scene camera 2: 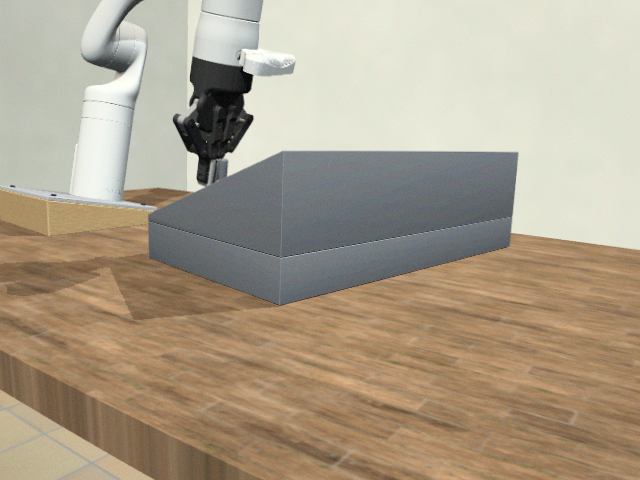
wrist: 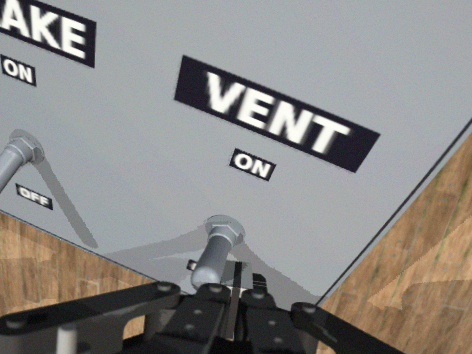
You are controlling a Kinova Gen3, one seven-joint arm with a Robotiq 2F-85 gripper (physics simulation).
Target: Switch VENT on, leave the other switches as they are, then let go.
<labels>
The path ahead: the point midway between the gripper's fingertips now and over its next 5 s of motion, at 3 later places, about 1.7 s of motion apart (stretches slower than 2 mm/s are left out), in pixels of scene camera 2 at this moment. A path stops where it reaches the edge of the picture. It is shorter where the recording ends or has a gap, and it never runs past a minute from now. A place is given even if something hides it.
My gripper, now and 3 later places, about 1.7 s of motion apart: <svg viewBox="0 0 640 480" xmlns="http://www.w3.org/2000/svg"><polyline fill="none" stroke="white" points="206,185 243,174 214,59 210,166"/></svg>
</labels>
